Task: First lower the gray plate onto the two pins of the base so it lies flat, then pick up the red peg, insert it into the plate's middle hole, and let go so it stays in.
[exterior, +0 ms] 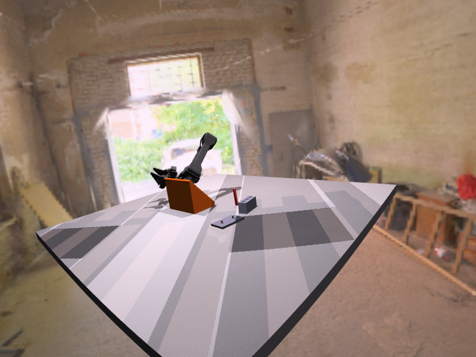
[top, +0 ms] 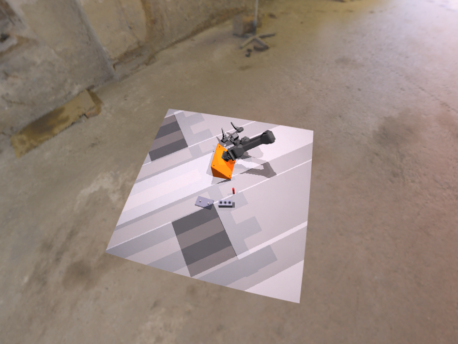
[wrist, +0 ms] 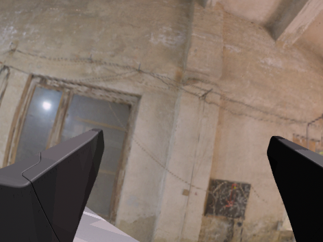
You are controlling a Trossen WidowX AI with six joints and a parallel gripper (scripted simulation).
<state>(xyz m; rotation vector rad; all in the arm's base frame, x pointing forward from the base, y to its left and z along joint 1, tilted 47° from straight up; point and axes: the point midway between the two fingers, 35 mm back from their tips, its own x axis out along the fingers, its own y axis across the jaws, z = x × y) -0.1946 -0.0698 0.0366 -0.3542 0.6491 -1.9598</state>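
My gripper tip is now 550 mm short of the gray plate, 150 mm above it and 120 mm to the right of it. Also, from my gripper tip: red peg: 450 mm ahead, 160 mm to the left, 140 mm below; then base: 570 mm ahead, 180 mm below, 30 mm to the right.
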